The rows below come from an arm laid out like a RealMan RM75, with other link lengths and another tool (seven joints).
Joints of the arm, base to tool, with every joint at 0 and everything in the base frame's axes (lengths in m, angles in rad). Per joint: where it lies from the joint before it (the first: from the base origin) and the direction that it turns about. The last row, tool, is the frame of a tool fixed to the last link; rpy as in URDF.
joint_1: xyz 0.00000 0.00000 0.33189 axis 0 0 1
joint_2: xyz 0.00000 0.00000 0.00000 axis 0 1 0
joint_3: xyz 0.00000 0.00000 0.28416 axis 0 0 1
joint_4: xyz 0.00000 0.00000 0.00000 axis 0 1 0
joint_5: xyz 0.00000 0.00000 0.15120 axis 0 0 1
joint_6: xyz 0.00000 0.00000 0.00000 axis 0 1 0
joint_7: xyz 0.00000 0.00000 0.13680 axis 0 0 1
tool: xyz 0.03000 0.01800 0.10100 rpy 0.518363 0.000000 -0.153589
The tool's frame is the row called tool.
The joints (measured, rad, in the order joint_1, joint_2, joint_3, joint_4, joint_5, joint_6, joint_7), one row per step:
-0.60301 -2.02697 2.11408 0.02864 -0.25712 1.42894 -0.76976
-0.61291 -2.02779 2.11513 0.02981 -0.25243 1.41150 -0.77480
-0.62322 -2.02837 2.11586 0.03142 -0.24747 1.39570 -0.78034
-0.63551 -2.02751 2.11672 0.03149 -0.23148 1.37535 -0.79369
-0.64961 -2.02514 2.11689 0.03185 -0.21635 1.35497 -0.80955
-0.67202 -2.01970 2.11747 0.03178 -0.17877 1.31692 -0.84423
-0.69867 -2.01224 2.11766 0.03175 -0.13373 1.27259 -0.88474
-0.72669 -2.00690 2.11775 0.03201 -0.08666 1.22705 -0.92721
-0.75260 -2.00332 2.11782 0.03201 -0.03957 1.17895 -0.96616
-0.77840 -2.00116 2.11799 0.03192 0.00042 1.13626 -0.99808
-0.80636 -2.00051 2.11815 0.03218 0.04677 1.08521 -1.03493
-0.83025 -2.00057 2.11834 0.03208 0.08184 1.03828 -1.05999
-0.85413 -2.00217 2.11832 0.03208 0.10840 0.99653 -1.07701
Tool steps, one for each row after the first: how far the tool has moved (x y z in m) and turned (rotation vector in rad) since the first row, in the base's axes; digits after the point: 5 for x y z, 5 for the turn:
0.00163 0.00308 -0.00321 -0.01069 0.00607 0.00311
0.00378 0.00601 -0.00611 -0.02100 0.01102 0.00426
0.00563 0.00893 -0.01112 -0.04311 0.02074 0.00606
0.00781 0.01251 -0.01512 -0.06403 0.02923 0.00767
0.00995 0.01762 -0.02389 -0.11006 0.04929 0.01370
0.01196 0.02353 -0.03343 -0.16018 0.07627 0.02187
0.01430 0.02900 -0.04368 -0.21007 0.10445 0.03136
0.01500 0.03391 -0.05429 -0.25517 0.13756 0.04563
0.01661 0.03855 -0.06326 -0.28961 0.16920 0.05624
0.01735 0.04335 -0.07376 -0.32637 0.20693 0.07238
0.01718 0.04817 -0.08180 -0.34847 0.24321 0.08854
0.01861 0.05299 -0.08834 -0.36122 0.27576 0.09936

